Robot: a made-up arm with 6 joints. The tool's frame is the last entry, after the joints.
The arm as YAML. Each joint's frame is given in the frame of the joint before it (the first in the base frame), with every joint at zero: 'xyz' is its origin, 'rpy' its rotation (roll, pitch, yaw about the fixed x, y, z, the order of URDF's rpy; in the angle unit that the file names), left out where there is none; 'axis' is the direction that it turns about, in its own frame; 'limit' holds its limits. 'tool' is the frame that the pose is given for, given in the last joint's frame.
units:
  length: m
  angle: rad
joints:
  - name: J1
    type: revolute
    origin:
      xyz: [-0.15, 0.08, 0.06]
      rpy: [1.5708, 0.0, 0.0]
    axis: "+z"
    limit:
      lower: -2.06
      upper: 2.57
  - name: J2
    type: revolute
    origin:
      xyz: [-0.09, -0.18, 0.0]
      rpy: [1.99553, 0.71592, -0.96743]
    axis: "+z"
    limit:
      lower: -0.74
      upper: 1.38
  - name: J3
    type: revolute
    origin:
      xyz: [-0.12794, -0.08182, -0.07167]
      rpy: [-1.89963, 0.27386, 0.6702]
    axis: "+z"
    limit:
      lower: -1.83
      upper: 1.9
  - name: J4
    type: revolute
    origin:
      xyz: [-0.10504, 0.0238, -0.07]
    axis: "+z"
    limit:
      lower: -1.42
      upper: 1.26
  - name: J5
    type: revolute
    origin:
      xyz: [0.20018, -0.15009, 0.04]
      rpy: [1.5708, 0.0, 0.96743]
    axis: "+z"
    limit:
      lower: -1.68
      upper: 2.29
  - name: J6
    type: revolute
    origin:
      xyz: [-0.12, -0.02, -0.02]
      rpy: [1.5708, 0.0, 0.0]
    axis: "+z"
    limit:
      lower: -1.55
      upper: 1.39
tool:
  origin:
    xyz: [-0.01, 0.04, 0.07]
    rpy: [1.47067, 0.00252, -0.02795]
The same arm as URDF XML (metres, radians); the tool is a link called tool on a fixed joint. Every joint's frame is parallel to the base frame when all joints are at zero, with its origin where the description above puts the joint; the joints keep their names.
<robot name="arm">
  <joint name="J1" type="revolute">
    <parent link="base"/>
    <child link="link1"/>
    <origin xyz="-0.1500 0.0800 0.0600"/>
    <axis xyz="0 -1 0"/>
    <limit lower="-2.0600" upper="2.5700"/>
  </joint>
  <joint name="J2" type="revolute">
    <parent link="link1"/>
    <child link="link2"/>
    <origin xyz="-0.0900 0.0000 -0.1800"/>
    <axis xyz="-0.903725 0.310909 -0.294308"/>
    <limit lower="-0.7400" upper="1.3800"/>
  </joint>
  <joint name="J3" type="revolute">
    <parent link="link2"/>
    <child link="link3"/>
    <origin xyz="0.0100 -0.0500 0.1600"/>
    <axis xyz="0 -1 0"/>
    <limit lower="-1.8300" upper="1.9000"/>
  </joint>
  <joint name="J4" type="revolute">
    <parent link="link3"/>
    <child link="link4"/>
    <origin xyz="-0.0400 0.0700 0.1000"/>
    <axis xyz="0 -1 0"/>
    <limit lower="-1.4200" upper="1.2600"/>
  </joint>
  <joint name="J5" type="revolute">
    <parent link="link4"/>
    <child link="link5"/>
    <origin xyz="-0.0100 -0.0400 -0.2500"/>
    <axis xyz="0 0 -1"/>
    <limit lower="-1.6800" upper="2.2900"/>
  </joint>
  <joint name="J6" type="revolute">
    <parent link="link5"/>
    <child link="link6"/>
    <origin xyz="-0.1200 0.0200 0.0200"/>
    <axis xyz="0 1 0"/>
    <limit lower="-1.5500" upper="1.3900"/>
  </joint>
  <joint name="tool_fixed" type="fixed">
    <parent link="link6"/>
    <child link="tool"/>
    <origin xyz="-0.0100 0.0700 -0.0400" rpy="-0.1000 -0.0279 -0.0025"/>
  </joint>
  <link name="base"/>
  <link name="link1"/>
  <link name="link2"/>
  <link name="link3"/>
  <link name="link4"/>
  <link name="link5"/>
  <link name="link6"/>
  <link name="tool"/>
</robot>

